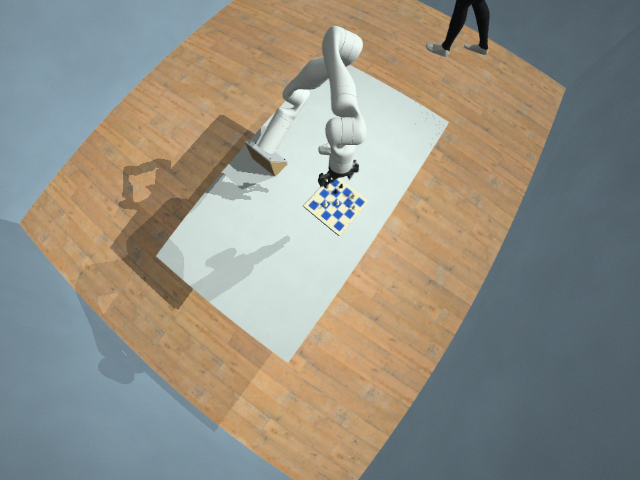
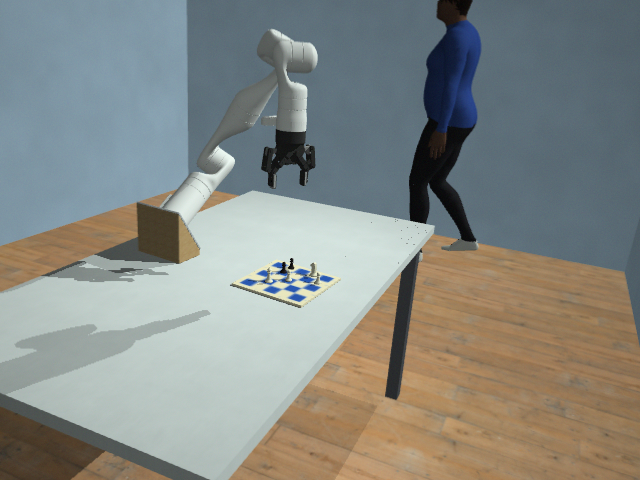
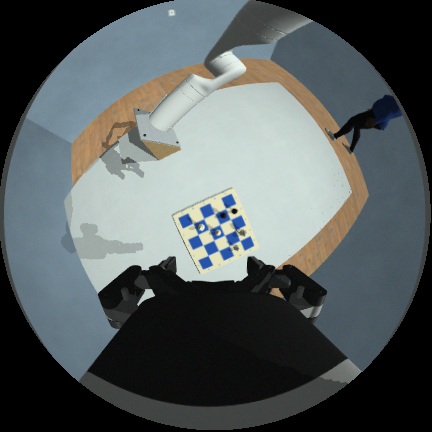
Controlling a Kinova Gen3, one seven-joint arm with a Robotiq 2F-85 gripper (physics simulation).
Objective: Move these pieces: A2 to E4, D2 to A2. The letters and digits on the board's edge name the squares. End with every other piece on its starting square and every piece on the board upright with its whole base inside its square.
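Places are measured from the arm's base along level axes (x ahead, y left, z up), in metres.
Where they show: gripper, fingertip midpoint: [image 1: 337,182] [image 2: 287,186] [image 3: 211,264]; arm's base, origin of the base link: [image 1: 265,149] [image 2: 166,227] [image 3: 159,122].
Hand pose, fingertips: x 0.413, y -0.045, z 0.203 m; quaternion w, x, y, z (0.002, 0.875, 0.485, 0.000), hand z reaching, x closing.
Things, the pixels of their top centre, and the offset from my fingertips. Level surfaces: height alone.
- cream chessboard, middle of its top: [image 2: 287,280] [image 3: 216,232] [image 1: 336,203] 0.020 m left, 0.007 m ahead, 0.270 m down
- tall piece, middle of its top: [image 2: 269,266] [image 3: 199,228] 0.014 m right, 0.035 m back, 0.226 m down
- middle piece, middle of its top: [image 2: 289,269] [image 3: 217,233] 0.022 m left, 0.007 m ahead, 0.238 m down
- larger piece, middle of its top: [image 2: 314,262] [image 3: 245,233] 0.091 m left, 0.052 m ahead, 0.230 m down
- small piece, middle of its top: [image 2: 318,272] [image 3: 238,250] 0.048 m left, 0.085 m ahead, 0.238 m down
- pale table, its level: 0.276 m down
The blue and cream chessboard [image 1: 339,233] [image 2: 266,293] [image 3: 176,217] lies on the table; its edge letters are too small to read. Six pieces stand upright on it. Two are black: one black piece [image 1: 340,185] [image 2: 291,263] [image 3: 234,211] and another black piece [image 1: 335,191] [image 2: 283,267] [image 3: 223,215] beside it. Pale ones are a tall piece [image 2: 268,275] [image 3: 201,227], a middle piece [image 2: 289,275] [image 3: 218,232], a larger piece [image 2: 313,269] [image 3: 242,232] and a small piece [image 2: 317,279] [image 3: 236,247]. My gripper [image 1: 339,177] [image 2: 287,179] [image 3: 211,264] is open and empty, pointing down, high above the table.
The arm's wedge-shaped wooden base [image 1: 276,166] [image 2: 157,232] [image 3: 161,150] stands on the pale table [image 1: 242,268] [image 2: 155,372] [image 3: 165,185], left of the board. A person [image 1: 467,25] [image 2: 449,93] [image 3: 365,122] stands beyond the table's far end.
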